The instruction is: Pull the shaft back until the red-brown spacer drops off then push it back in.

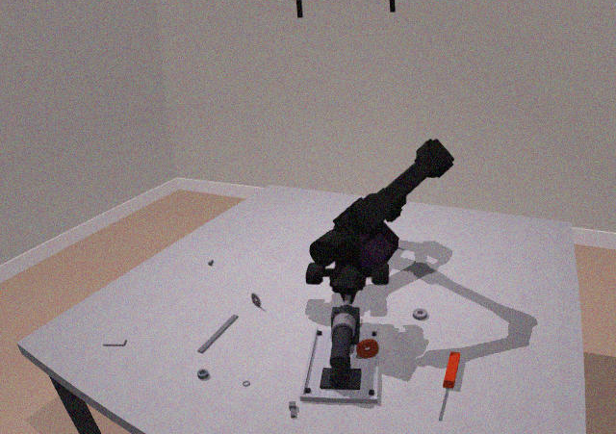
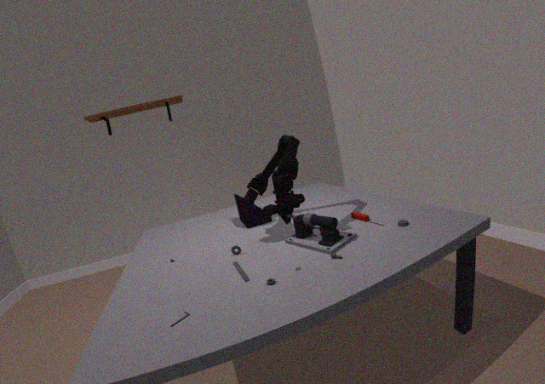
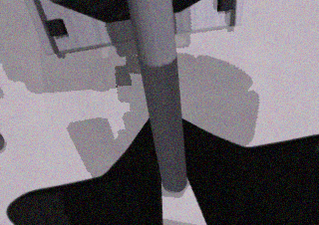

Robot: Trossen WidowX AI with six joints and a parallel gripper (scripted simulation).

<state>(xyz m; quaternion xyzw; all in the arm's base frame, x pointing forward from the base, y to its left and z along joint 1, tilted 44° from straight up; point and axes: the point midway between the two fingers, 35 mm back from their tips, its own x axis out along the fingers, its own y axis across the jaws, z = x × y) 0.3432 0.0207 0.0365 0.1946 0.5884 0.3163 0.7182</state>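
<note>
The grey shaft is 7 cm ahead of my gripper tip, 3 cm above it and 2 cm to the left of it. The rest, counted from my gripper tip: flat metal bar 28 cm to the right, 15 cm ahead, 4 cm below; small bolt 32 cm ahead, 4 cm below, 1 cm to the right; light grey spacer 14 cm ahead, 3 cm to the left, 3 cm above.
</note>
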